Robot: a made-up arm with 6 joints. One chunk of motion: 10 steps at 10 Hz.
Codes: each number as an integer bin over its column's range. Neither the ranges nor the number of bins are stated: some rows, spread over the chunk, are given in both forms.
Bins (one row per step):
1: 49 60 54 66 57 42
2: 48 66 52 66 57 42
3: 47 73 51 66 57 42
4: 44 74 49 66 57 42
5: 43 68 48 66 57 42
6: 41 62 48 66 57 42
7: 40 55 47 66 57 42
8: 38 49 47 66 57 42
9: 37 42 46 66 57 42
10: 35 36 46 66 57 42
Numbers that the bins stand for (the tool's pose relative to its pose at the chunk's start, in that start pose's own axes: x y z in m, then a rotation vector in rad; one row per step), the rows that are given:
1: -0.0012 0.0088 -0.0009 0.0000 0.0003 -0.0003
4: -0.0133 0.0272 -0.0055 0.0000 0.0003 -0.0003
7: -0.0230 0.0022 -0.0073 0.0000 0.0003 -0.0003
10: -0.0352 -0.0227 -0.0082 0.0000 0.0003 -0.0003
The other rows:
2: -0.0036 0.0167 -0.0027 0.0000 0.0003 -0.0003
3: -0.0061 0.0259 -0.0036 0.0000 0.0003 -0.0003
5: -0.0158 0.0193 -0.0064 0.0000 0.0003 -0.0003
6: -0.0206 0.0114 -0.0064 0.0000 0.0003 -0.0003
8: -0.0279 -0.0057 -0.0073 0.0000 0.0003 -0.0003
9: -0.0303 -0.0148 -0.0082 0.0000 0.0003 -0.0003

